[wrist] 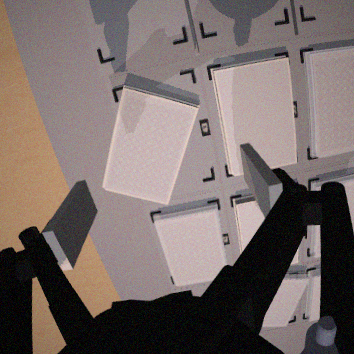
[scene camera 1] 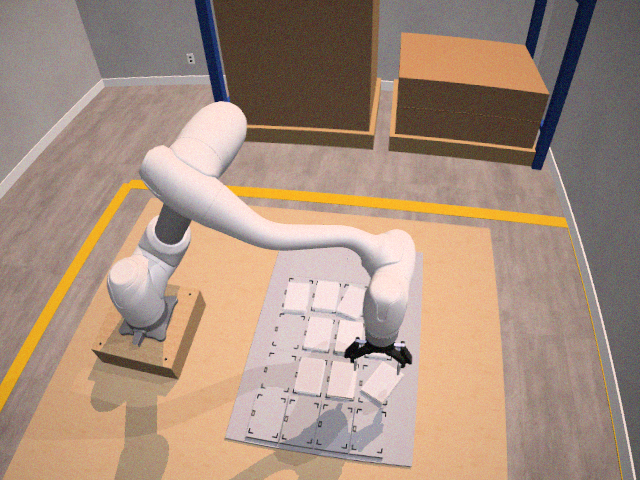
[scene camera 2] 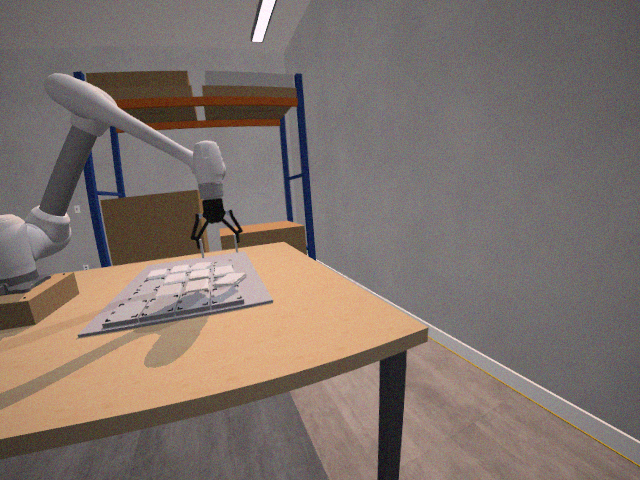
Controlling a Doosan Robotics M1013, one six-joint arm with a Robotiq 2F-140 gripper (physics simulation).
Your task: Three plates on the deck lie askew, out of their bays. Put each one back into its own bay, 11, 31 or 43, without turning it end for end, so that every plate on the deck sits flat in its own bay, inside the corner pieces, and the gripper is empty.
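Places are measured from the arm's base along level axes (x back, y left, z down), in metres.
Pixels of known places: gripper, between the fingertips: (wrist: pixel 164 179) (scene camera 1: pixel 376 369) (scene camera 2: pixel 220 254); arm's base, origin of its link: (scene camera 1: pixel 149 316) (scene camera 2: pixel 16 287).
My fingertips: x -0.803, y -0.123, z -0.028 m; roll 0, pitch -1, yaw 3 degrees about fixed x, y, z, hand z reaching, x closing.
Observation:
For each thing: its top centre in the pictures, then the offset to it from my fingertips. "spot": a spot on its surface instead. Level surfaces: height alone.
- grey deck, height of its surface: dz +0.118 m
- bay 43, a spot on its surface: (wrist: pixel 150 145) (scene camera 1: pixel 380 382) (scene camera 2: pixel 229 278) spot: dx -0.020, dy +0.001, dz +0.102 m
- bay 31, a spot on its surface: (wrist: pixel 286 301) (scene camera 1: pixel 348 300) (scene camera 2: pixel 196 266) spot: dx +0.112, dy +0.316, dz +0.102 m
- bay 11, a spot on its surface: (scene camera 1: pixel 297 297) (scene camera 2: pixel 158 272) spot: dx +0.298, dy +0.315, dz +0.103 m
- bay 43's plate, centre of its top: (wrist: pixel 259 119) (scene camera 1: pixel 342 379) (scene camera 2: pixel 197 284) dx +0.105, dy +0.005, dz +0.104 m
- wooden table, height of its surface: dz +0.128 m
My gripper (scene camera 1: pixel 376 366) (scene camera 2: pixel 219 253) (wrist: pixel 164 179) is wide open and empty, above the right side of the grey deck (scene camera 1: pixel 400 428) (scene camera 2: pixel 259 293) (wrist: pixel 75 105). The white plate at bay 43 (scene camera 1: pixel 382 382) (scene camera 2: pixel 229 279) (wrist: pixel 150 145) is plainly turned and lies across its corner pieces, below the fingers. The plate at bay 31 (scene camera 1: pixel 352 302) (scene camera 2: pixel 200 265) (wrist: pixel 286 301) is also turned askew; the arm and gripper hide part of it in scene camera 1 and the wrist view. The plate at bay 11 (scene camera 1: pixel 297 297) (scene camera 2: pixel 157 273) looks nearly square; its exact seating is too small to tell.
Neighbouring plates stand close by: one left of bay 43's plate (scene camera 1: pixel 341 379) (wrist: pixel 257 115), one behind it (wrist: pixel 192 245), and others farther left (scene camera 1: pixel 310 376) (scene camera 1: pixel 318 334). The deck's front row has marked bays with corner pieces. The deck lies on a wooden table (scene camera 1: pixel 460 361) (scene camera 2: pixel 320 330).

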